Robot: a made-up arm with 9 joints.
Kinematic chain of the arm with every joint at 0, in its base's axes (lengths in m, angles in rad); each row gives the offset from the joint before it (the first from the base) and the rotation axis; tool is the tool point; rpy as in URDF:
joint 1: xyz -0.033 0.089 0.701 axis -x
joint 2: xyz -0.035 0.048 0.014 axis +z
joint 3: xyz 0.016 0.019 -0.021 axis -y
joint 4: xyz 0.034 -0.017 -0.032 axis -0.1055 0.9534 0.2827
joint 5: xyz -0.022 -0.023 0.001 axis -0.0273 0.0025 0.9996
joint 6: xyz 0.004 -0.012 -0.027 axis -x
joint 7: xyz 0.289 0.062 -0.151 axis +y
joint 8: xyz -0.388 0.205 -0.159 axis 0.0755 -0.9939 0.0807
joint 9: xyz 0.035 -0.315 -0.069 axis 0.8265 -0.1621 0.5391
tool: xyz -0.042 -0.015 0.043 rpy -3.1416 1.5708 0
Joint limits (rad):
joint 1: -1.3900..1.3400
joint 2: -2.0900..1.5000
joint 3: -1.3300..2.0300
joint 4: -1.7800..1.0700
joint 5: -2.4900..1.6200
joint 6: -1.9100..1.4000
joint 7: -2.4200..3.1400
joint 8: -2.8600..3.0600
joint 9: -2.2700..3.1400
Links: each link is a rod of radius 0.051 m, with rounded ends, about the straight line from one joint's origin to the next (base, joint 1, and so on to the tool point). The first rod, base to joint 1, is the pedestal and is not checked.
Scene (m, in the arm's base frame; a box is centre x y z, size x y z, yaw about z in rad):
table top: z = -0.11
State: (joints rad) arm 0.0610 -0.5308 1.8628 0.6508 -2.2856 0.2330 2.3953 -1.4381 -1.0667
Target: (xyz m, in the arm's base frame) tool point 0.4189 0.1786 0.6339
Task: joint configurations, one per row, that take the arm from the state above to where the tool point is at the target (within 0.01 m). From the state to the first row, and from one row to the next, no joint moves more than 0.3 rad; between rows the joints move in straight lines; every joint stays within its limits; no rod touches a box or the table.
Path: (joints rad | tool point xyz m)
1: 0.1055 -0.3491 1.6090 0.7346 -2.0605 0.4074 2.3157 -1.4264 -1.1022 | -0.4389 -0.2271 0.8470
2: 0.1500 -0.1674 1.3551 0.8185 -1.8354 0.5818 2.2360 -1.4147 -1.1377 | -0.1737 -0.2554 1.0379
3: 0.1945 0.0143 1.1013 0.9023 -1.6103 0.7561 2.1564 -1.4030 -1.1732 | 0.1485 -0.1663 1.0603
4: 0.2390 0.1960 0.8475 0.9862 -1.3852 0.9305 2.0767 -1.3913 -1.2087 | 0.3802 0.0091 0.9011
5: 0.2835 0.3777 0.5936 1.0700 -1.1601 1.1049 1.9971 -1.3795 -1.2442 | 0.4189 0.1786 0.6339

